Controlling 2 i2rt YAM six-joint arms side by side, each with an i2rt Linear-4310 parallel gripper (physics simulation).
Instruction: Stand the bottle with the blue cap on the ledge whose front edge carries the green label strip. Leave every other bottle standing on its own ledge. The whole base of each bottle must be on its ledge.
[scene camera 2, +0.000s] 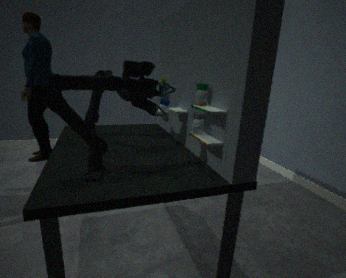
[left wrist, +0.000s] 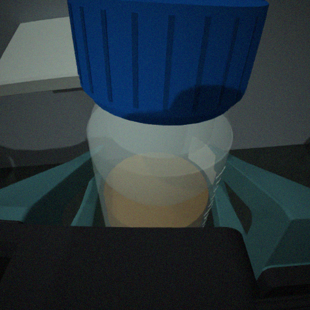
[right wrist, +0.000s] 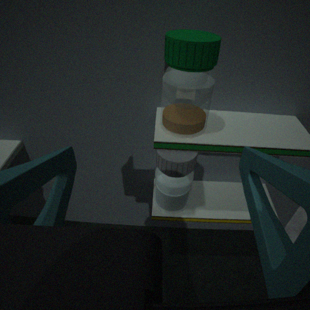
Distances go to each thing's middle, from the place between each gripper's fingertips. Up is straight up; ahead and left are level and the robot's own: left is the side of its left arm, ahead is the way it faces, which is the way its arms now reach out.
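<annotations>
The pale-capped bottle (right wrist: 173, 177) is 70 mm ahead of my left hand and 310 mm to the right of it. Measured from that same left hand, the green-capped bottle (right wrist: 187, 84) is also 310 mm to the right and 70 mm ahead, but 140 mm above. The yellow-strip ledge (right wrist: 208, 199) is 50 mm below my left hand, 70 mm ahead of it and 380 mm to the right of it. As for the blue-capped bottle (left wrist: 159, 134), I see it 10 mm behind my left hand and 30 mm above it.
From my right hand, the pale-capped bottle is 3 cm to the right, 14 cm ahead and 16 cm below. The blue-capped bottle is 6 cm ahead of my right hand, 13 cm below it and 28 cm to the left of it, while the yellow-strip ledge, counted from the same hand, is 10 cm to the right, 14 cm ahead and 22 cm below. My right hand itself is 2 cm above the green-capped bottle, 3 cm to the left of it and 14 cm short of it.
</annotations>
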